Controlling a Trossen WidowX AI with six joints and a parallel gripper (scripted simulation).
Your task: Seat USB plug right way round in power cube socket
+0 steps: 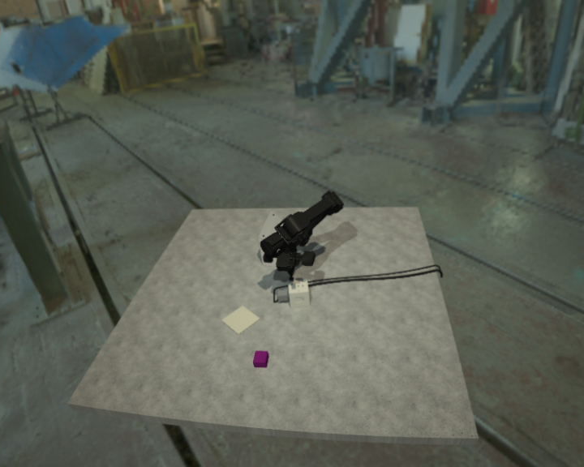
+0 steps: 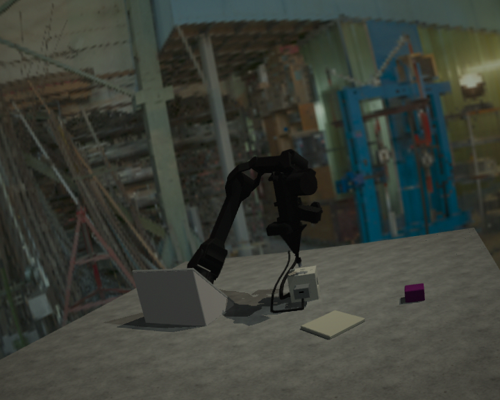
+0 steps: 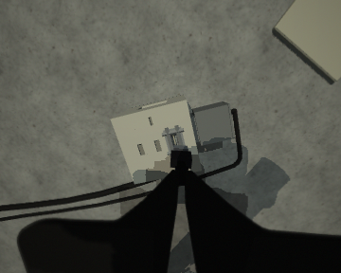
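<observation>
Right now the black USB plug is 20 mm below my gripper tip. Also, from my gripper tip: cream flat tile (190 mm to the right, 130 mm below, 120 mm ahead); small purple block (310 mm ahead, 120 mm below, 80 mm to the right).
</observation>
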